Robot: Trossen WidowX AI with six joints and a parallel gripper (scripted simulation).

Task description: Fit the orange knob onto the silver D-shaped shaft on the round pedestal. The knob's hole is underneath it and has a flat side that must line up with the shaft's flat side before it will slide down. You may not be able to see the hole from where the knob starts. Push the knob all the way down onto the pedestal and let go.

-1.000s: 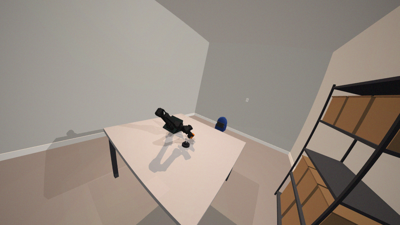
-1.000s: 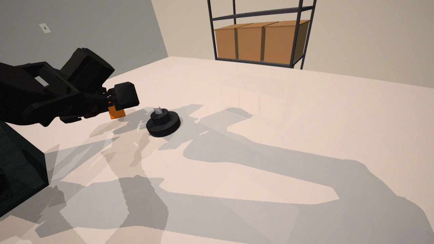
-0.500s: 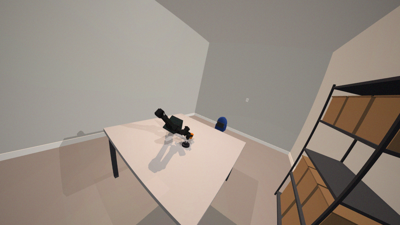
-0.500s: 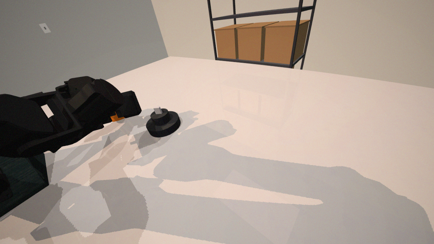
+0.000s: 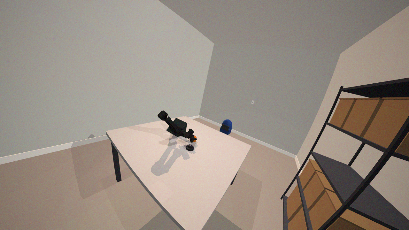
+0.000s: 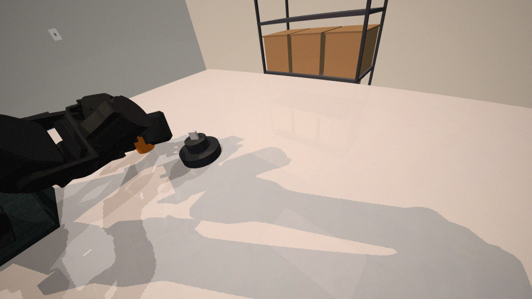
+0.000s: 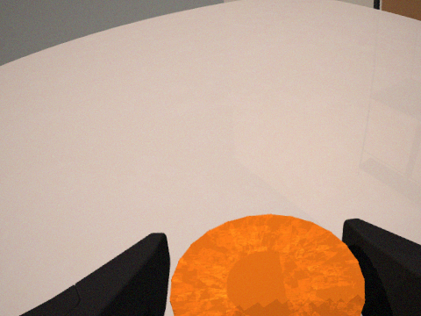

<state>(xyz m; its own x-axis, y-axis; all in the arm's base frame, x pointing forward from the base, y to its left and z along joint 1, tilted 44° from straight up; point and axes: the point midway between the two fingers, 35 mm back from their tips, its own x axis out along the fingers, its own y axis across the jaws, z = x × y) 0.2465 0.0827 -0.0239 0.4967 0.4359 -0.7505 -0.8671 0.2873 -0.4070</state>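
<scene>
The orange knob lies 2 cm to the right of my gripper tip and 1 cm behind it. The rest, counted from my gripper tip: round black pedestal (17 cm to the right, 7 cm ahead, 2 cm below).
</scene>
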